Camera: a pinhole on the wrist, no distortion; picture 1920 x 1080 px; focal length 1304.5 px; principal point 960.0 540.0 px. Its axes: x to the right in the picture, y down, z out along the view. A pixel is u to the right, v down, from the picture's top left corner.
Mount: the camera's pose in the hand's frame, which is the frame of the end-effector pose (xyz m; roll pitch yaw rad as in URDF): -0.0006 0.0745 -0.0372 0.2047 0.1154 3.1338
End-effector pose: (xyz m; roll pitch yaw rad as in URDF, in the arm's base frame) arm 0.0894 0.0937 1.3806 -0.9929 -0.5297 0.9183
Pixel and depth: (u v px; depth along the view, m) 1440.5 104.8 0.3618
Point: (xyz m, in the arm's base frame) -0.2758 0.2358 1.2312
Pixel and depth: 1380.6 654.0 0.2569
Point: -0.1611 0.1474 1.3455
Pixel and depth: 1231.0 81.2 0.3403
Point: -0.2298 0.2722 1.2617
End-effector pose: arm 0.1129 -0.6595 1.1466 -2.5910 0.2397 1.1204
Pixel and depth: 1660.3 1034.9 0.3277
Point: -0.1234 -0.8452 0.9500
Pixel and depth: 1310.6 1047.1 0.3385
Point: -0.1044 -0.7690 0.9151
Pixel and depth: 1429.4 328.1 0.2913
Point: 0.0592 -0.8553 0.9009
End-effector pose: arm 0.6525 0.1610 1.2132 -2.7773 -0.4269 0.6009
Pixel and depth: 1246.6 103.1 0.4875
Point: 0.7989 0.0514 0.7069
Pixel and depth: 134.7 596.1 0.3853
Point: 0.9325 0.3593 0.9377
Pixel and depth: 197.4 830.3 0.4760
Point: 0.9166 0.4744 0.8752
